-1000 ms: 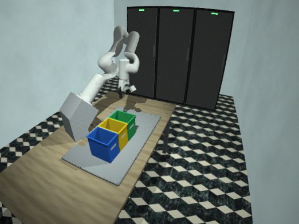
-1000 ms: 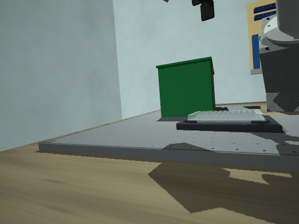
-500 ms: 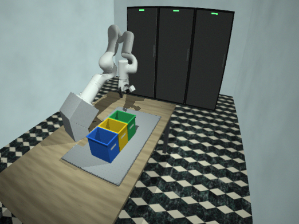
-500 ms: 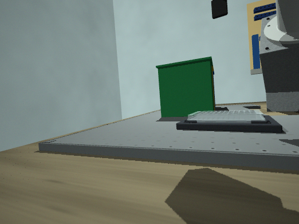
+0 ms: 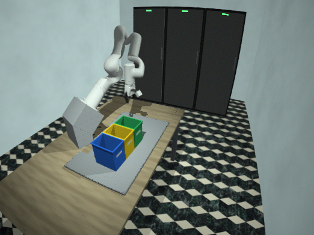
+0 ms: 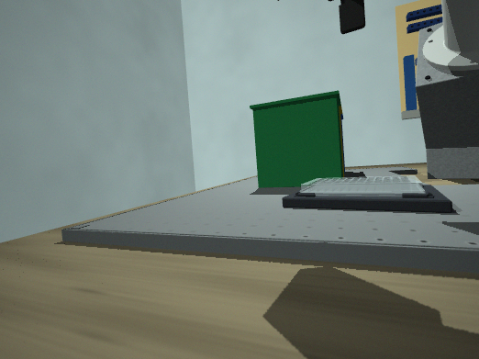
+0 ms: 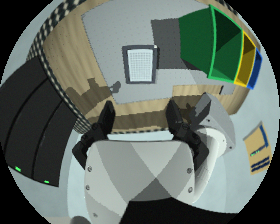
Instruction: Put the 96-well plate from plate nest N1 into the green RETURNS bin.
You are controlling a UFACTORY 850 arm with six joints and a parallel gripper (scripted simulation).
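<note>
Right now the clear 96-well plate is 230 mm below my hand. Also, from my hand: dark plate nest 240 mm below; then green bin 100 mm ahead, 230 mm to the right, 150 mm below; then yellow bin 90 mm ahead, 360 mm to the right, 150 mm below.
</note>
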